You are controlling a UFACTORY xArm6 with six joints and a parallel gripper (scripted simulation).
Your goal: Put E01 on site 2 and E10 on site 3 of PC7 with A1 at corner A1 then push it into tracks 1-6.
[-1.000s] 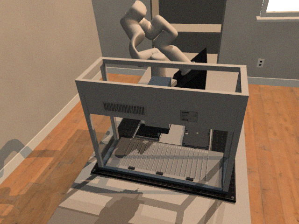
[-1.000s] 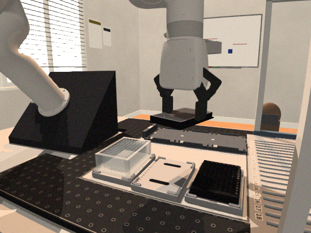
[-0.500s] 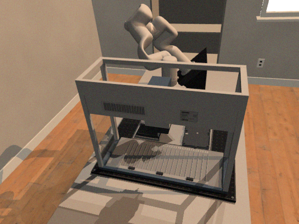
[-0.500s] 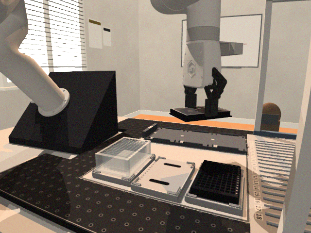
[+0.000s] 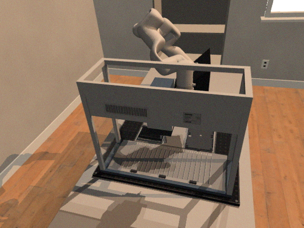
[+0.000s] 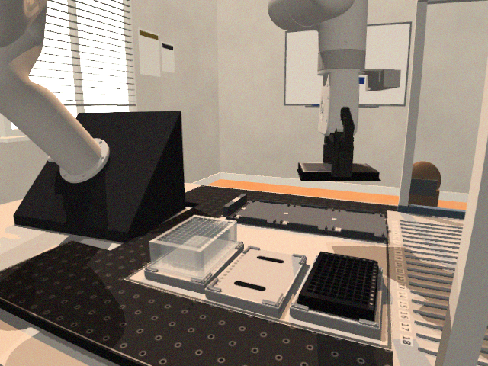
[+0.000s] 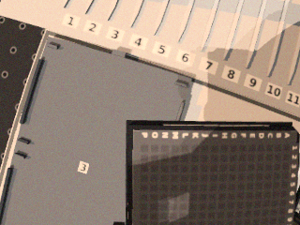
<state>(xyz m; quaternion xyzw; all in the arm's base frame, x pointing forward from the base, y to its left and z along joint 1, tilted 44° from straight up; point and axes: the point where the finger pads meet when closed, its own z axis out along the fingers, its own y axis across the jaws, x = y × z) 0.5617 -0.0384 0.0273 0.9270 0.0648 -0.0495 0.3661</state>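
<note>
My hand is 120 mm above the carrier PC7, 100 mm to the right of it and 50 mm past it. Round my hand: E10: 10 mm below; then 96-well plate E01: 170 mm to the right, 120 mm below, 10 mm ahead; then nest S3: 170 mm to the right, 140 mm below, 10 mm ahead.
</note>
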